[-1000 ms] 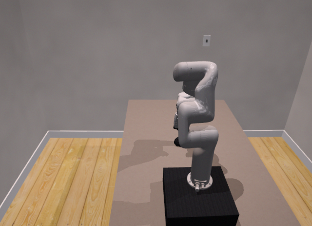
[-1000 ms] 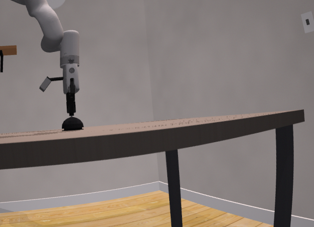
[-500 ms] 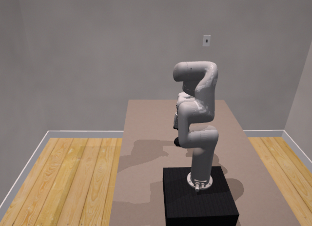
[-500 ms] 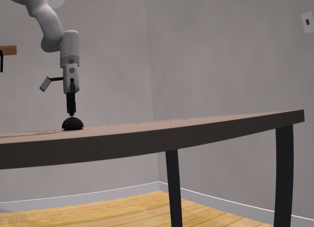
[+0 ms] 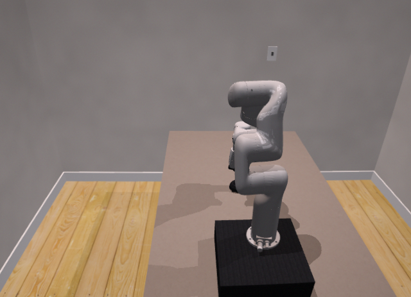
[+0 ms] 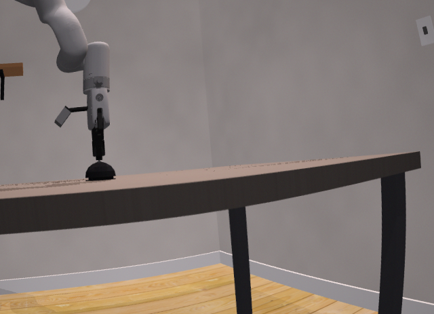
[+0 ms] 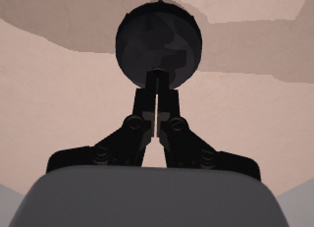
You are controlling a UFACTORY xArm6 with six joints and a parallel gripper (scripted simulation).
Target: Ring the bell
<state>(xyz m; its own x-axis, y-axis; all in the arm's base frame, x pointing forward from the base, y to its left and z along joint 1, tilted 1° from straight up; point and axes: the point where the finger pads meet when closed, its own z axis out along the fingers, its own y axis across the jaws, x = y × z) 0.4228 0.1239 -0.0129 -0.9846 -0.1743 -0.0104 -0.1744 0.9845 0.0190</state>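
The button lies 3 cm below my hand. The rest, counted from my hand: bell 4 cm below.
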